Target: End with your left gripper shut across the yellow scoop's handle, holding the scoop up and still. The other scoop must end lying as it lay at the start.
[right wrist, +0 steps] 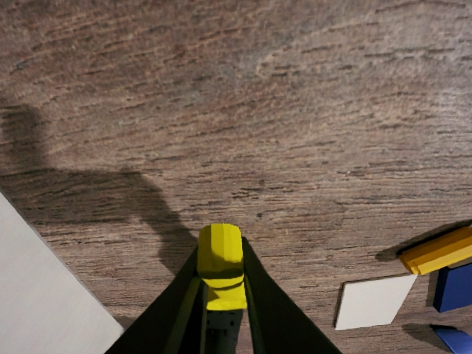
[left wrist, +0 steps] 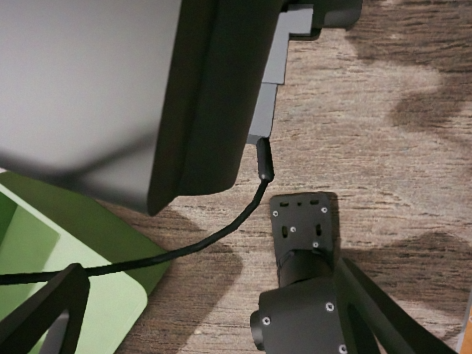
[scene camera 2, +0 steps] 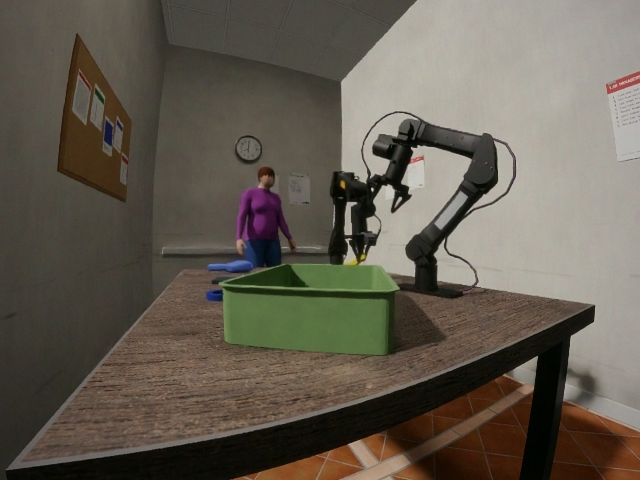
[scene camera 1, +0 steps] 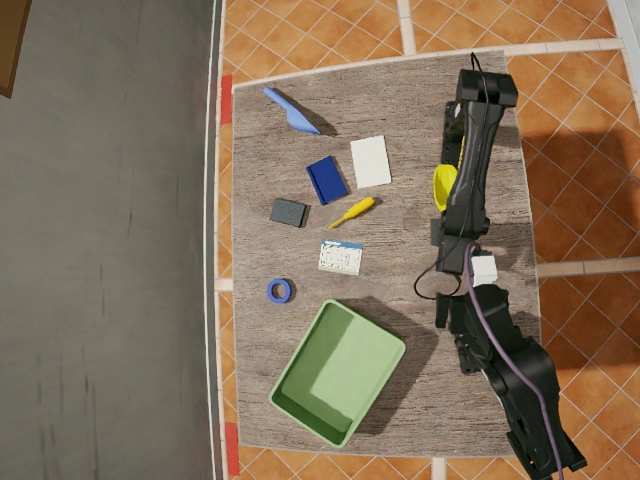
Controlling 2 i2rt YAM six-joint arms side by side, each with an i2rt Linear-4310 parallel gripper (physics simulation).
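Where they show: left gripper, fingertip midpoint: (left wrist: 212, 270) (scene camera 2: 380, 209) (scene camera 1: 458, 292); right gripper, fingertip midpoint: (right wrist: 223, 246) (left wrist: 281, 16) (scene camera 2: 361, 261); left arm's base at its link origin: (left wrist: 304, 267) (scene camera 2: 425, 291) (scene camera 1: 467, 336); right arm's base at its link origin: (right wrist: 219, 329) (scene camera 1: 455, 133).
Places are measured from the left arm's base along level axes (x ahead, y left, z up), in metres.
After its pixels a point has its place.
The yellow scoop (scene camera 1: 445, 187) {x -0.032, y -0.420, z 0.006 m} (scene camera 2: 355, 261) {x 0.004, y -0.307, z 0.068 m} (right wrist: 220, 250) {x 0.010, y -0.252, z 0.094 m} is held by my right gripper (scene camera 2: 361, 253) {x 0.001, y -0.277, z 0.070 m} (right wrist: 223, 246) {x 0.001, y -0.277, z 0.070 m}, which is shut on a narrow part of it. In the top view its bowl shows beside the arm, and the arm hides much of the rest. In scene camera 2 the green bin partly hides it. My left gripper (scene camera 2: 401, 200) (left wrist: 211, 270) {x 0.040, y -0.144, z 0.245 m} is open and empty, high above the table and apart from the scoop. The other scoop, blue (scene camera 1: 299, 119) {x 0.338, y -0.722, z 0.051 m} (scene camera 2: 232, 266) {x 0.363, y -0.714, z 0.031 m} (right wrist: 456, 341) {x 0.314, y -0.680, z 0.029 m}, lies on the table at the far upper left of the top view.
A green bin (scene camera 1: 400, 347) {x 0.188, y -0.009, z 0.020 m} (scene camera 2: 310, 322) {x 0.474, y 0.157, z 0.040 m} stands near the left arm's base (left wrist: 300, 220) {x 0.000, y -0.069, z 0.010 m}. A white card (scene camera 1: 371, 161) {x 0.157, y -0.549, z 0.005 m} (right wrist: 372, 302) {x 0.160, y -0.534, z 0.005 m}, blue book (scene camera 1: 326, 179) {x 0.300, y -0.526, z 0.012 m}, yellow screwdriver (scene camera 1: 356, 209) {x 0.230, y -0.412, z 0.027 m}, dark block (scene camera 1: 287, 212) {x 0.436, y -0.455, z 0.015 m}, printed box (scene camera 1: 340, 258) {x 0.307, y -0.286, z 0.002 m} and blue ring (scene camera 1: 269, 290) {x 0.536, y -0.234, z 0.014 m} lie on the table.
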